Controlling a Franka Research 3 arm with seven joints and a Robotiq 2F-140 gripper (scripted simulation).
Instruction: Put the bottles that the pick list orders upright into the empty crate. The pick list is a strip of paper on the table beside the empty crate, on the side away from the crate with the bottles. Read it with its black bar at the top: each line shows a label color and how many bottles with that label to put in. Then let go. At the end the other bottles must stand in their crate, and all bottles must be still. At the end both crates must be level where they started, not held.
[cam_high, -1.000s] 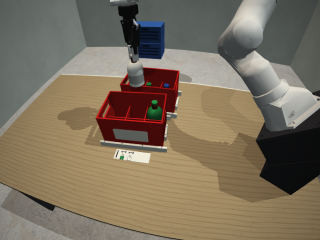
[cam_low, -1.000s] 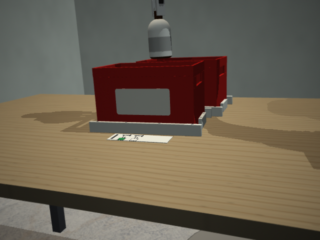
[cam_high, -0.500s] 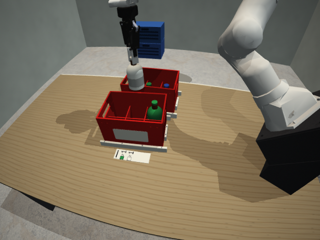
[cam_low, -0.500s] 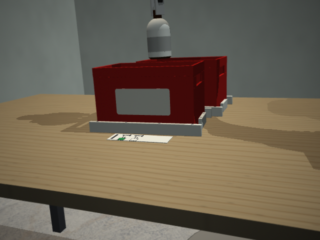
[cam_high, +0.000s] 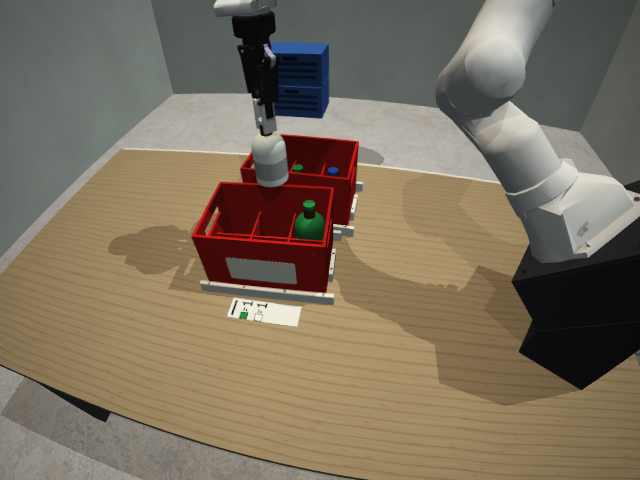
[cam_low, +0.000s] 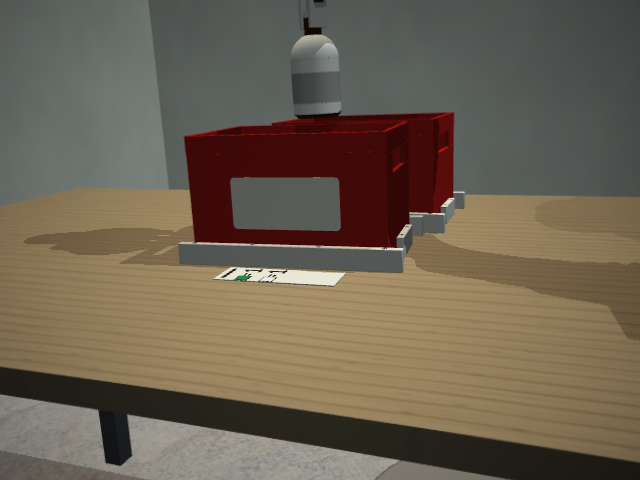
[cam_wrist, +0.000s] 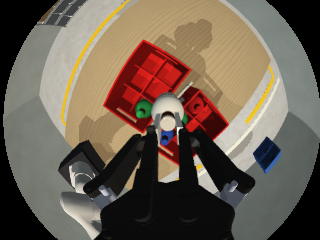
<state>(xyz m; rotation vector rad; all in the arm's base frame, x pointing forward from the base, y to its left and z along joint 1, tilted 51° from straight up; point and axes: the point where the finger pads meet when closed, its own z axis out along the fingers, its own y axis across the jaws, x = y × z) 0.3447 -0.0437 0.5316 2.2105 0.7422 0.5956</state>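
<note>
Right now the white-label bottle is 8 cm below my hand. From my hand the other things lie so: blue-capped bottle (26 cm below, 15 cm behind, 4 cm to the right); pick list (35 cm below, 23 cm to the left, 6 cm ahead); red-capped bottle (26 cm below, 11 cm to the right, 1 cm ahead).
</note>
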